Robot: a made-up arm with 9 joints. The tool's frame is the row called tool. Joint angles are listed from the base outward.
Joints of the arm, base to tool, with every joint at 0 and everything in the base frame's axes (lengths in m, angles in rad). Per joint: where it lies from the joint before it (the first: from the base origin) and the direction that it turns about. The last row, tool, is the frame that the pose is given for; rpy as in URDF.
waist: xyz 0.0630 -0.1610 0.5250 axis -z
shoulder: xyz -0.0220 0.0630 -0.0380 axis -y
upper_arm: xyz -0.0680 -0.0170 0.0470 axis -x
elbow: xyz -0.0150 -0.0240 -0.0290 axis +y
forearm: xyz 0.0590 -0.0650 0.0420 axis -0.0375 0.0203 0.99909
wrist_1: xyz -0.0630 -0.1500 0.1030 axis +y
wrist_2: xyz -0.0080 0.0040 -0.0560 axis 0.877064 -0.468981 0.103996
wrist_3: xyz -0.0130 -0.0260 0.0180 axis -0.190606 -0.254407 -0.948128
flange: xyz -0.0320 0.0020 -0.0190 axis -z
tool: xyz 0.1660 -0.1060 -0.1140 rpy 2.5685 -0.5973 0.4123
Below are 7 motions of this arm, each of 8 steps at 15 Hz.
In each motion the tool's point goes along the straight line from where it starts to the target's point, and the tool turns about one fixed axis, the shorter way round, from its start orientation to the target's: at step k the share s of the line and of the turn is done. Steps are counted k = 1, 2, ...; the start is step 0. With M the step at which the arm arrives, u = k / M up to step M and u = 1 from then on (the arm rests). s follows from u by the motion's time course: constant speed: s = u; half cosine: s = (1 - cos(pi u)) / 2; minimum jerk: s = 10 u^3 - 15 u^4 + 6 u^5.
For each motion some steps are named. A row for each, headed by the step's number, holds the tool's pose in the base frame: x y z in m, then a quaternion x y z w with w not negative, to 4 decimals.
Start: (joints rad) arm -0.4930 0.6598 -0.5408 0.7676 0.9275 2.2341 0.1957 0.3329 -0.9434
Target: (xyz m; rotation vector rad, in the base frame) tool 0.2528 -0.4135 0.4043 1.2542 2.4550 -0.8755
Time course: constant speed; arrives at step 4
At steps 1, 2, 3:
1: 0.2526 -0.4178 0.4015 0.2902 0.8377 -0.4548 0.0845
2: 0.2527 -0.4163 0.4024 0.3386 0.8435 -0.4053 0.0982
3: 0.2527 -0.4149 0.4034 0.3854 0.8449 -0.3537 0.1115

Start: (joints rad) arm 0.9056 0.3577 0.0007 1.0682 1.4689 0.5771 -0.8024 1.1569 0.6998
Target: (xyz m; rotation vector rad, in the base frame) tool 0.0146 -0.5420 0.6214 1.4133 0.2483 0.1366
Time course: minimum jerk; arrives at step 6
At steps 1, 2, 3, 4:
1: 0.0743 -0.5791 0.4772 0.7499 -0.0244 0.2166 0.6246
2: 0.0635 -0.5724 0.5033 0.7350 0.0007 0.1896 0.6510
3: 0.0456 -0.5612 0.5466 0.7065 0.0425 0.1436 0.6917
4: 0.0276 -0.5501 0.5900 0.6736 0.0840 0.0968 0.7279

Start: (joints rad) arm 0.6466 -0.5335 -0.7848 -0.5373 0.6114 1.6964 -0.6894 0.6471 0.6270
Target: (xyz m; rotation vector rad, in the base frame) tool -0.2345 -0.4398 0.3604 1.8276 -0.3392 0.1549
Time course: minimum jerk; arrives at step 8
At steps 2, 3, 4, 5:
2: -0.2392 -0.4964 0.4598 0.8345 0.0848 -0.2269 0.4949
3: -0.2383 -0.4855 0.4407 0.8352 0.0405 -0.1720 0.5207
4: -0.2371 -0.4714 0.4158 0.8291 -0.0178 -0.0987 0.5500
5: -0.2359 -0.4572 0.3909 0.8150 -0.0759 -0.0245 0.5740

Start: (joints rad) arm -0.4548 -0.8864 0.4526 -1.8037 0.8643 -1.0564 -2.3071 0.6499 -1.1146
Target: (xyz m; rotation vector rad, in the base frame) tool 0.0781 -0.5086 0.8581 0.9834 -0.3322 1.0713
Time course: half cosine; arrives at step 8
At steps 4, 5, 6, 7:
4: 0.1154 -0.3942 0.9267 0.3479 -0.0326 0.5698 0.7438
5: 0.1011 -0.4380 0.9004 0.3874 -0.0783 0.5402 0.7430
6: 0.0890 -0.4751 0.8782 0.4195 -0.1167 0.5132 0.7396
7: 0.0809 -0.4999 0.8633 0.4402 -0.1422 0.4942 0.7360

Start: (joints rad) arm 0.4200 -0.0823 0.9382 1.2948 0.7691 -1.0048 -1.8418 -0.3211 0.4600
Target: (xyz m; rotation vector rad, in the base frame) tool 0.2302 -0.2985 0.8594 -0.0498 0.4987 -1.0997
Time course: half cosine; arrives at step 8
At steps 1, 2, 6, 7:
1: 0.1294 -0.5080 0.7418 0.4091 0.3335 -0.4615 0.7131
2: 0.1408 -0.4844 0.7551 0.3631 0.3256 -0.4730 0.7338
6: 0.2149 -0.3304 0.8415 0.0445 0.2534 -0.5156 0.8173
7: 0.2262 -0.3068 0.8547 -0.0058 0.2395 -0.5169 0.8219

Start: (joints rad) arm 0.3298 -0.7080 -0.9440 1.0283 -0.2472 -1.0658 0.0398 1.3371 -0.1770
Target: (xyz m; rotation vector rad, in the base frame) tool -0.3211 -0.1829 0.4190 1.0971 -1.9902 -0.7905
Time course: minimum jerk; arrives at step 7
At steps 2, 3, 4, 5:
2: -0.2661 -0.2802 0.2974 0.7031 -0.5759 -0.2655 0.3217
3: -0.2804 -0.2548 0.3291 0.6375 -0.6347 -0.2795 0.3355
4: -0.2974 -0.2248 0.3667 0.5532 -0.6977 -0.2932 0.3483
5: -0.3118 -0.1994 0.3984 0.4770 -0.7446 -0.3021 0.3560

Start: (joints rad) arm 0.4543 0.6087 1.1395 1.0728 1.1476 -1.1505 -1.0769 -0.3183 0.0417
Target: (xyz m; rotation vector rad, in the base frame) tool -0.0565 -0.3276 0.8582 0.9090 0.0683 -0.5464
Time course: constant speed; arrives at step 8
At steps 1, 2, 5, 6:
1: 0.0377 -0.4597 0.7173 0.7040 0.1988 -0.0261 0.6813
2: 0.0242 -0.4408 0.7374 0.6725 0.1767 -0.0609 0.7161
5: -0.0161 -0.3842 0.7978 0.5628 0.1065 -0.1636 0.8032
6: -0.0296 -0.3653 0.8179 0.5217 0.0821 -0.1967 0.8261

